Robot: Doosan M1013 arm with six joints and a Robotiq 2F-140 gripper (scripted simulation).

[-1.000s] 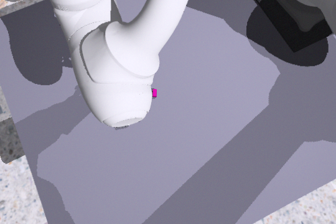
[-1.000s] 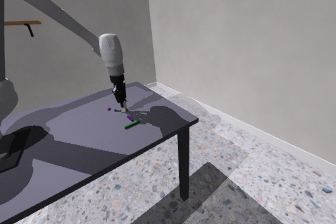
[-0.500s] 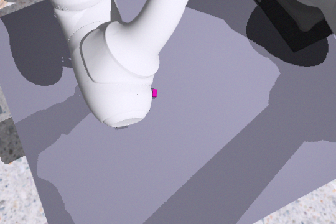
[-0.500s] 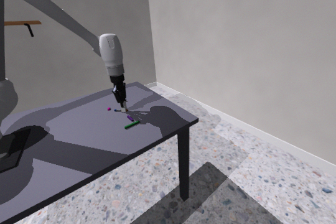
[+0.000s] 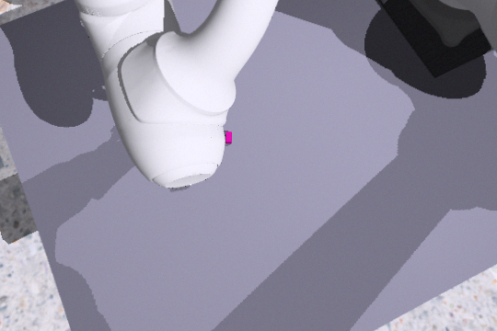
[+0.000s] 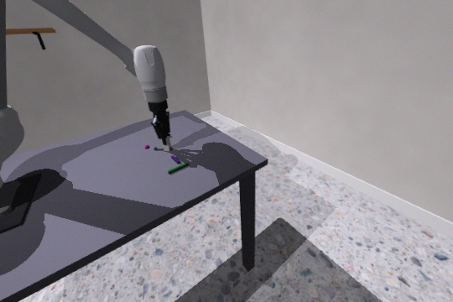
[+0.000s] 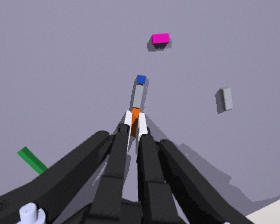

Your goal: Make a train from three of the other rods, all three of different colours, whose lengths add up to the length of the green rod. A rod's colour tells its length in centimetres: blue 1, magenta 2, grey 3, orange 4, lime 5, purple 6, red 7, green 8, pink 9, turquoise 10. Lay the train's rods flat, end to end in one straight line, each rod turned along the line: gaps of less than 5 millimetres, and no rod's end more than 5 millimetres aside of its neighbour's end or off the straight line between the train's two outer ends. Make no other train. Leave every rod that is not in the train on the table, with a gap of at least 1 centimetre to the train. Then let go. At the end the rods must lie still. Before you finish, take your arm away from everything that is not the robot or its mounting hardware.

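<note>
Right now the orange rod is 3 cm below my hand. From my hand the other things lie so: magenta rod: 7 cm behind, 9 cm to the left, 3 cm below; then blue rod: 4 cm behind, 4 cm to the left, 3 cm below; then purple rod: 1 cm behind, 11 cm to the right, 3 cm below.
</note>
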